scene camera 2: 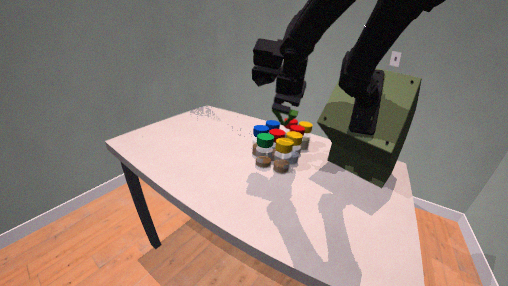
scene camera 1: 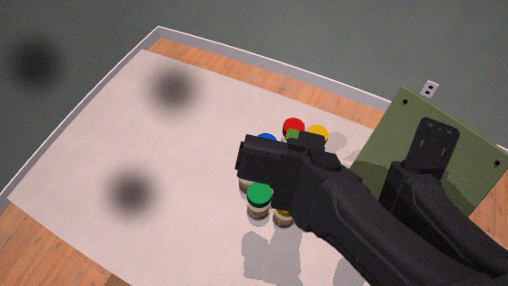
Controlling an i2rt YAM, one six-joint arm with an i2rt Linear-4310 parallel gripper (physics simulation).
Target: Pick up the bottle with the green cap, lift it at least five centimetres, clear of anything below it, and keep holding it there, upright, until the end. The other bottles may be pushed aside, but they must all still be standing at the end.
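Pixels of known places: gripper, fingertip midpoint: (scene camera 2: 287, 113); arm's base, link origin: (scene camera 2: 368, 100) (scene camera 1: 420, 175).
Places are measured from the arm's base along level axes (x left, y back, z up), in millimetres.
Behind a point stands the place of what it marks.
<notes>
The bottle with the green cap (scene camera 1: 259, 195) @(x 117, y -256, z -169 mm) (scene camera 2: 265, 141) @(x 131, y -244, z -174 mm) stands upright on the table, at the front left of a tight cluster of bottles. My gripper (scene camera 2: 286, 120) @(x 74, y -213, z -87 mm) is open, with green fingers pointing down over the back part of the cluster, behind the green-capped bottle. In the scene camera 1 view a bit of a green finger (scene camera 1: 292, 134) @(x 61, y -233, z 7 mm) shows near a red cap, and the fingertips are hidden by the arm. No bottle is seen lifted. The exact height of the fingertips over the caps cannot be told.
Standing close around are bottles with yellow caps (scene camera 1: 317, 133) (scene camera 2: 284, 145), red caps (scene camera 1: 293, 126) (scene camera 2: 277, 135) and blue caps (scene camera 1: 266, 136) (scene camera 2: 261, 130). The arm covers part of the cluster from above. A green box (scene camera 1: 470, 145) @(x -50, y 48, z 74 mm) (scene camera 2: 400, 107) @(x 6, y 90, z 8 mm) carries the arm base at the right.
</notes>
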